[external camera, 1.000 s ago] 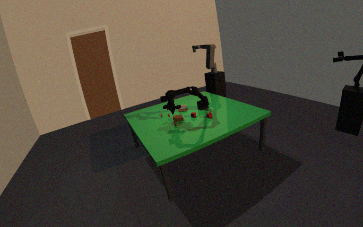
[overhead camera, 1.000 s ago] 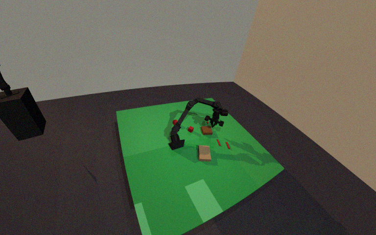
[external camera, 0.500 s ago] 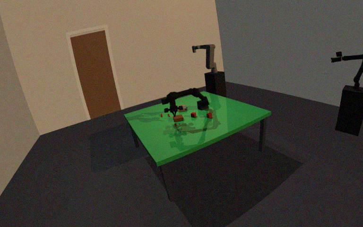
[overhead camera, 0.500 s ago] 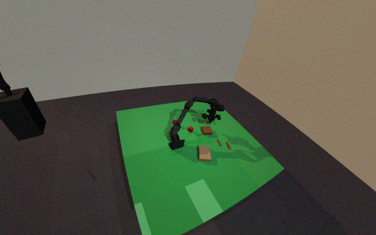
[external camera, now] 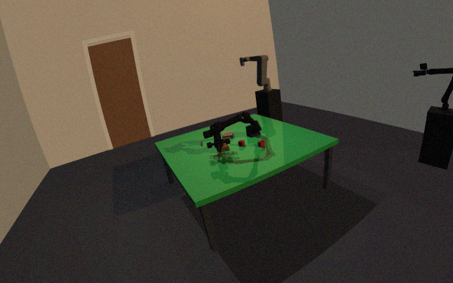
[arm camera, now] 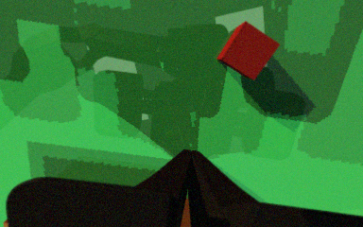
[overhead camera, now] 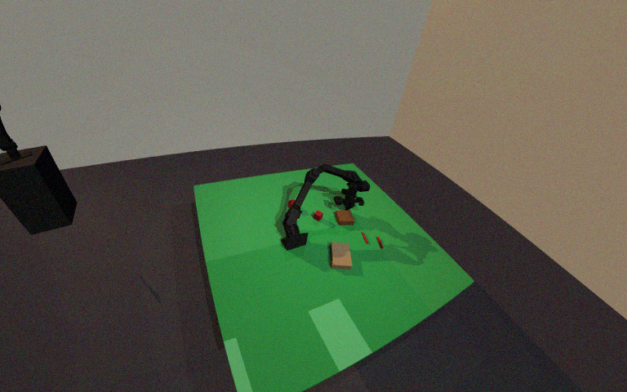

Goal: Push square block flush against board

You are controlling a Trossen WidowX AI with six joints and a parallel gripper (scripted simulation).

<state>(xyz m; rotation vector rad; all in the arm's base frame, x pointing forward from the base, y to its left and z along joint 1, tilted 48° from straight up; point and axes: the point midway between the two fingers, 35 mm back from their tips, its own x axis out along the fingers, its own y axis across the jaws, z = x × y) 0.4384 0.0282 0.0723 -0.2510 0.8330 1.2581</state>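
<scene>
My gripper tip is 50 mm to the right of the tiny red piece, 40 mm short of it and 10 mm below it. The rest, counted from my gripper tip: board (270 mm to the right, 270 mm behind, 10 mm above); then square block (60 mm to the right, 60 mm behind, 10 mm above).
</scene>
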